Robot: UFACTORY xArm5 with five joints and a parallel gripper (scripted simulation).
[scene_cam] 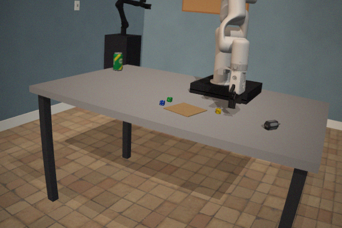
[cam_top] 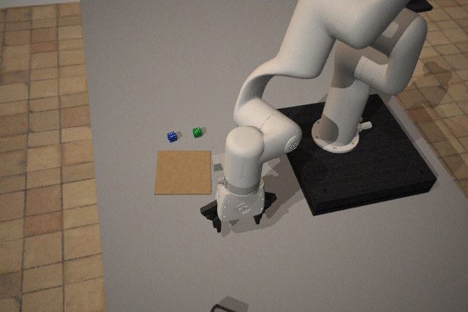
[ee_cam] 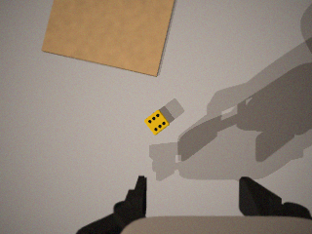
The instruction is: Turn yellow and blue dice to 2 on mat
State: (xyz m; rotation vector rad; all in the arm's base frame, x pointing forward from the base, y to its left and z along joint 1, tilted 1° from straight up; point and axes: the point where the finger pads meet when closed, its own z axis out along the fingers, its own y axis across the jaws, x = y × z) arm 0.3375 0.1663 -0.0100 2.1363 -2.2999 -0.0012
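My gripper is now 30 mm short of the yellow die, 70 mm to the left of it and 40 mm above it. From my hand the other things lie so: blue die: 70 mm ahead, 320 mm to the right, 40 mm below; then green die: 320 mm to the right, 40 mm below; then mat: 70 mm ahead, 210 mm to the right, 50 mm below.
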